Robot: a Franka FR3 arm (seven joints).
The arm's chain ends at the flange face. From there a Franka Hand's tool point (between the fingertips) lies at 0.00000 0.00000 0.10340 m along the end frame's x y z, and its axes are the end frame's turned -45 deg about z.
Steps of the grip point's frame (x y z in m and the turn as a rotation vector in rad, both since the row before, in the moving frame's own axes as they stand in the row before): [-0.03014 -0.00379 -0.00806 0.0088 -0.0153 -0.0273]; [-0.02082 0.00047 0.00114 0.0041 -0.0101 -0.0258]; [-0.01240 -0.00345 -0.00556 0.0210 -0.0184 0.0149]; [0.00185 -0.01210 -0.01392 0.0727 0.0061 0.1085]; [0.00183 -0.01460 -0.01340 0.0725 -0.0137 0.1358]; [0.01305 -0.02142 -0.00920 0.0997 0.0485 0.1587]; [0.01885 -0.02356 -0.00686 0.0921 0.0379 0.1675]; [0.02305 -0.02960 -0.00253 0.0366 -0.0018 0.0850]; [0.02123 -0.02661 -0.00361 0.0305 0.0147 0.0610]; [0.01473 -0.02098 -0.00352 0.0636 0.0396 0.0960]
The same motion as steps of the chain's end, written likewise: [-0.02224 0.01813 -0.00804 -0.0046 -0.0170 -0.0273]; [-0.01336 0.01460 0.00115 -0.0042 -0.0100 -0.0258]; [-0.00833 0.00654 -0.00552 0.0018 -0.0279 0.0149]; [-0.00270 -0.00386 -0.01365 0.0557 -0.0471 0.1085]; [-0.00304 -0.00691 -0.01312 0.0416 -0.0610 0.1358]; [-0.00306 -0.01331 -0.00857 0.1048 -0.0362 0.1587]; [-0.00019 -0.02021 -0.00635 0.0919 -0.0383 0.1675]; [-0.00194 -0.03457 -0.00246 0.0246 -0.0272 0.0850]; [-0.00275 -0.03049 -0.00355 0.0320 -0.0112 0.0610]; [-0.00303 -0.01764 -0.00323 0.0730 -0.0170 0.0960]
